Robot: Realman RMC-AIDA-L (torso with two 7-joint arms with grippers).
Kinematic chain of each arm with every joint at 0, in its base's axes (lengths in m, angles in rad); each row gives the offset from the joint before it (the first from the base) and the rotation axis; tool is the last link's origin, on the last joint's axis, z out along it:
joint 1: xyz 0 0 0.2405 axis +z
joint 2: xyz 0 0 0 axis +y
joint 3: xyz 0 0 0.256 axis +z
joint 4: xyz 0 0 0 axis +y
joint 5: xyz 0 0 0.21 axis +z
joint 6: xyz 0 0 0 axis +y
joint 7: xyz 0 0 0.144 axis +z
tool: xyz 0 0 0
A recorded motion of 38 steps. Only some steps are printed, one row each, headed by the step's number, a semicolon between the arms.
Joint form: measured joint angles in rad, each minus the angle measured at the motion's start. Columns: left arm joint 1, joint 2, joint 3, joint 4, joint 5, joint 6, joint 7; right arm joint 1, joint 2, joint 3, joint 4, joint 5, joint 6, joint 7.
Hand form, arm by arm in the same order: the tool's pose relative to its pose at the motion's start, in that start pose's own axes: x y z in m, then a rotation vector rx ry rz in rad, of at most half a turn. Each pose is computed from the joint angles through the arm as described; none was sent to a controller.
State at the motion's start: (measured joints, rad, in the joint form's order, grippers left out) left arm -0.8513 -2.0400 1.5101 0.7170 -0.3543 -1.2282 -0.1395; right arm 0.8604 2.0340 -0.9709 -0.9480 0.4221 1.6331 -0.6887
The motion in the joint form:
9: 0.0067 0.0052 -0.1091 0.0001 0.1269 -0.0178 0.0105; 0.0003 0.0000 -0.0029 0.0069 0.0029 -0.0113 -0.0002
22: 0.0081 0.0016 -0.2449 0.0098 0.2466 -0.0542 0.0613; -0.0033 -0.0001 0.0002 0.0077 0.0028 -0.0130 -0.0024
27: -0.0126 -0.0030 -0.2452 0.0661 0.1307 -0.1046 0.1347; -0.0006 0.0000 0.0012 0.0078 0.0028 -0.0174 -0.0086
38: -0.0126 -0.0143 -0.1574 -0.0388 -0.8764 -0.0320 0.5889; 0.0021 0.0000 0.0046 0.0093 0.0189 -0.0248 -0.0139
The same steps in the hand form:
9: 0.0031 -0.0273 -0.0042 0.0681 0.0088 -0.0465; -0.0007 -0.0004 0.0015 0.0017 -0.0040 0.0002
22: 0.0030 -0.0498 -0.0102 0.1091 -0.0013 -0.0729; 0.0007 -0.0013 0.0019 0.0010 -0.0054 0.0038
27: 0.0128 -0.0237 -0.0248 -0.0097 0.0134 -0.0047; -0.0008 -0.0014 0.0015 0.0039 -0.0104 -0.0042
38: 0.0130 0.0993 -0.0557 -0.9032 0.1536 0.1456; -0.0039 -0.0001 0.0011 -0.0050 -0.0286 -0.0096

